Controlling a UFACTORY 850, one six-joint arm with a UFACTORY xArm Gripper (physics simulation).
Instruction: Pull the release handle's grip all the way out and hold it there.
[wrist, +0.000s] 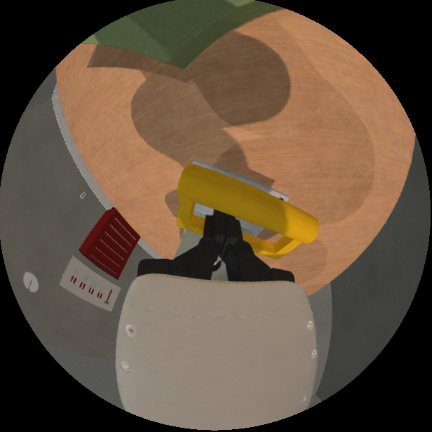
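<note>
The release handle's yellow grip (246, 202) is a thick rounded bar with a yellow frame behind it, slanting down to the right in the middle of the wrist view. A grey mounting plate (204, 165) shows as a thin strip along the bar's far side, mostly hidden by it. My gripper (220, 215) is shut with nothing between its fingers. Its black fingers reach over the near side of the frame into the handle's opening, and their tips are partly hidden beneath the yellow bar. Whether the fingers touch the bar is hard to tell.
The handle is over a wooden table top (320, 110). A green object (165, 35) is at the top edge. Past the table's left edge are a red slotted panel (111, 242), a pale card (90, 284) with small red marks, and a round white disc (30, 282).
</note>
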